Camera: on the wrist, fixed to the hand. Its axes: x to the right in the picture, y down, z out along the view.
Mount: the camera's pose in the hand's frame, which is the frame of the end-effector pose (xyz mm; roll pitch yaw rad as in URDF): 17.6 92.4 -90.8 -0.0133 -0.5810 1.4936
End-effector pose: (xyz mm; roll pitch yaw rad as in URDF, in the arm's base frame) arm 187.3 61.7 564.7 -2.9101 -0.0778 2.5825
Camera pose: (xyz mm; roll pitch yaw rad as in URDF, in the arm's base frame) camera 235.6 162.1 633.0 -3.0177 0.8013 1.1860
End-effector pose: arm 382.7 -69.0 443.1 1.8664 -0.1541 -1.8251
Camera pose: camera 440.8 -83.9 559.3 -3.0504 -0.6941 2.8429
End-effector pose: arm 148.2 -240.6 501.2 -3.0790 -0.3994 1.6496
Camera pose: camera 247.1 -249.6 586.2 -2.6750 0.5558 0.4306
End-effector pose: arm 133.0 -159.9 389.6 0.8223 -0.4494 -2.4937
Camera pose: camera 200.5 -271.1 402.6 -1.2496 -1.1542 0.2279
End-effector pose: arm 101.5 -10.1 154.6 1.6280 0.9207 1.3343
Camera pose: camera 39.2 95.7 199.6 1.9275 -0.4482 0.6123
